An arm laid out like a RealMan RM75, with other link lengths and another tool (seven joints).
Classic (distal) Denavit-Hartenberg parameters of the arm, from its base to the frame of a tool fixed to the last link. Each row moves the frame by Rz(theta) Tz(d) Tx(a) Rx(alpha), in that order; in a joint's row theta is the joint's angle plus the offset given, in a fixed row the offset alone. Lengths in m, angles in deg.
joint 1: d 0.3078, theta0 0, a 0, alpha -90
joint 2: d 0, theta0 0, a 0, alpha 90
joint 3: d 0.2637, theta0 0, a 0, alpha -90
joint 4: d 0, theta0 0, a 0, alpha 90
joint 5: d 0.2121, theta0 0, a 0, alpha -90
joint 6: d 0, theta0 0, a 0, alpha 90
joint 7: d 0.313, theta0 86.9, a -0.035, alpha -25
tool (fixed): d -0.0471, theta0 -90, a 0, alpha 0
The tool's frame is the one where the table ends.
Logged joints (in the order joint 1, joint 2, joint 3, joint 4, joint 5, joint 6, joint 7), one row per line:
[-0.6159, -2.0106, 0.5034, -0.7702, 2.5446, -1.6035, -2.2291]
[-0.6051, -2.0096, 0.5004, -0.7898, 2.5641, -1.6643, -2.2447]
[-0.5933, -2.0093, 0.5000, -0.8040, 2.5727, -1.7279, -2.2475]
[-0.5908, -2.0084, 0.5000, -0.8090, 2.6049, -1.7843, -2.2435]
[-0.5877, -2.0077, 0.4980, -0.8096, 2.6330, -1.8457, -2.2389]
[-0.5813, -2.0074, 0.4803, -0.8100, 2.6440, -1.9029, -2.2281]
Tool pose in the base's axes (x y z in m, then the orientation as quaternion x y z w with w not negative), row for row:
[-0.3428, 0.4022, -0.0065, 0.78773, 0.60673, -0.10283, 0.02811]
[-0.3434, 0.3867, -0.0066, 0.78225, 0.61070, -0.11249, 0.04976]
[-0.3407, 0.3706, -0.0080, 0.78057, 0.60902, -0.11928, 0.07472]
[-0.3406, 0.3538, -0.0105, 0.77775, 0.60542, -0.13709, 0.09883]
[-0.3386, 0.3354, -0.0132, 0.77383, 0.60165, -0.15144, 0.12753]
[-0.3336, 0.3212, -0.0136, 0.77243, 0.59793, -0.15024, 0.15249]
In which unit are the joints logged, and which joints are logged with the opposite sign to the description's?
The joints are logged in radians. Opposite sign: joint 4, joint 6.
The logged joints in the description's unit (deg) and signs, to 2 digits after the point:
[-35.29, -115.20, 28.84, 44.13, 145.79, 91.87, -127.72]
[-34.67, -115.14, 28.67, 45.25, 146.91, 95.36, -128.61]
[-33.99, -115.12, 28.65, 46.07, 147.40, 99.00, -128.77]
[-33.85, -115.07, 28.65, 46.35, 149.25, 102.23, -128.54]
[-33.67, -115.03, 28.53, 46.39, 150.86, 105.75, -128.28]
[-33.31, -115.02, 27.52, 46.41, 151.49, 109.03, -127.66]

